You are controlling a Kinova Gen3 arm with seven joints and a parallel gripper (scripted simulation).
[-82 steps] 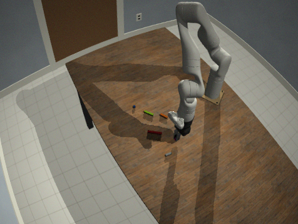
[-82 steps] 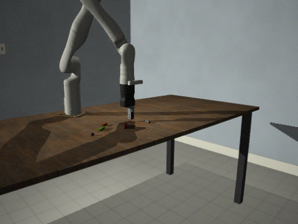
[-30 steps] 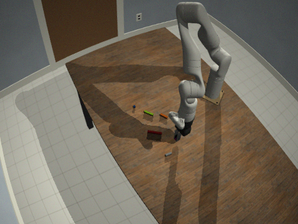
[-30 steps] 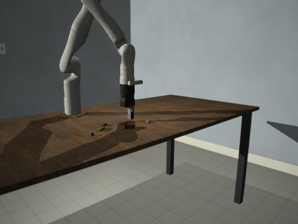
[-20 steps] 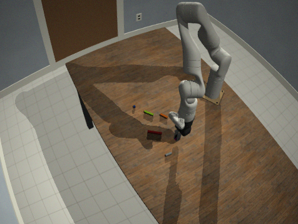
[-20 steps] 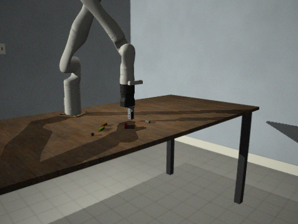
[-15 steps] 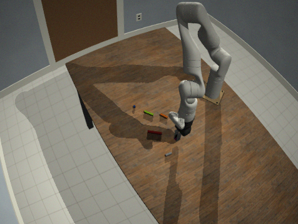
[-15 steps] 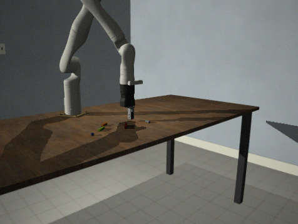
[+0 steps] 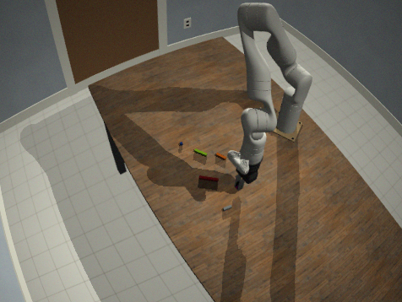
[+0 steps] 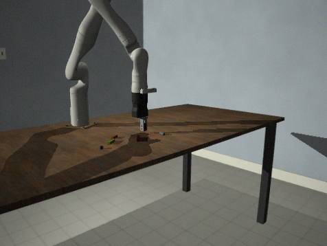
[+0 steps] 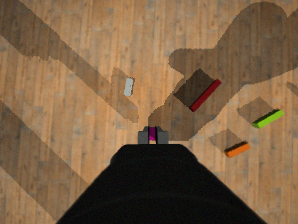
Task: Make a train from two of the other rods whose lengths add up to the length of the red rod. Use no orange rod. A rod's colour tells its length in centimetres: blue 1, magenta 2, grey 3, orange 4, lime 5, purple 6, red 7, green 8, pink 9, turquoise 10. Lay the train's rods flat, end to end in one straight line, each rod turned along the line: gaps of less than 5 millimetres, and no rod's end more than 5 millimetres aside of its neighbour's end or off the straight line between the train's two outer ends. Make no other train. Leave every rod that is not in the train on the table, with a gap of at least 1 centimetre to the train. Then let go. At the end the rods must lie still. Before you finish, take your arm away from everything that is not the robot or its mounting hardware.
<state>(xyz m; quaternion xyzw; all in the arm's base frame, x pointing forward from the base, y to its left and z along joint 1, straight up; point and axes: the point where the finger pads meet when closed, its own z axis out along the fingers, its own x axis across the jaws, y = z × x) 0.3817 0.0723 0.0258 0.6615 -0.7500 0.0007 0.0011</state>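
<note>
Now: the magenta rod 1 cm below my hand. Also, from my hand: orange rod: 14 cm to the right, 5 cm behind, 3 cm below; grey rod: 8 cm ahead, 3 cm to the left, 3 cm below; red rod: 10 cm to the right, 5 cm ahead, 3 cm below.
</note>
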